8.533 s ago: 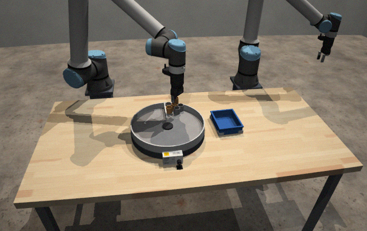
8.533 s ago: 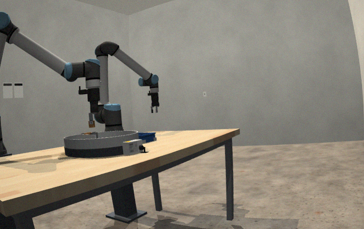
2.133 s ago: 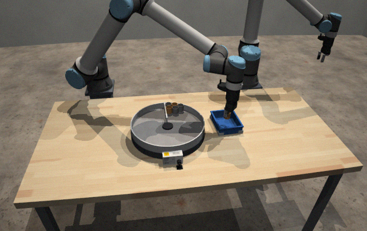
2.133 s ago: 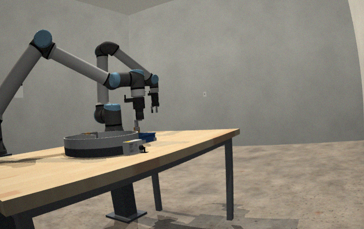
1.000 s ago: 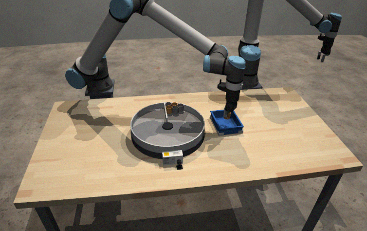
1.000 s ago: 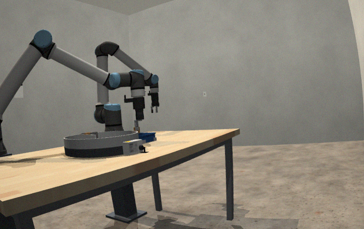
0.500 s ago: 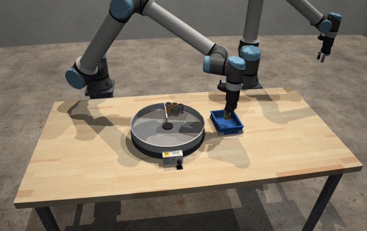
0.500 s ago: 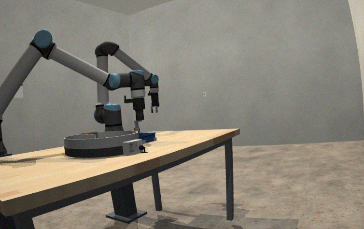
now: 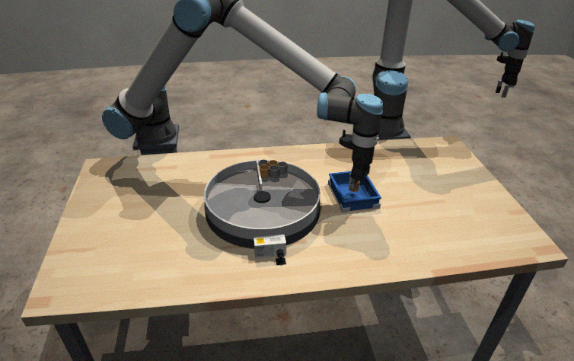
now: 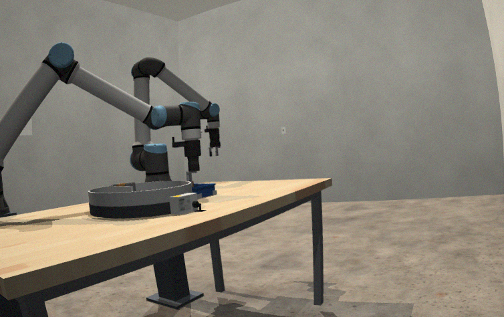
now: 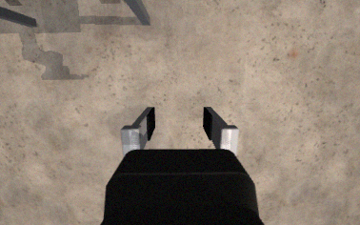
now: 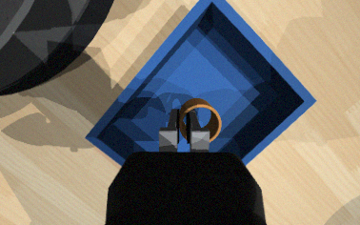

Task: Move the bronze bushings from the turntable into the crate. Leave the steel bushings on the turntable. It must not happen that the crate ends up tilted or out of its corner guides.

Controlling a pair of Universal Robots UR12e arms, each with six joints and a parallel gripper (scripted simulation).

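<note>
Now: right hand 1 cm past the blue crate, 1 cm to the right of it and 4 cm above it.
</note>
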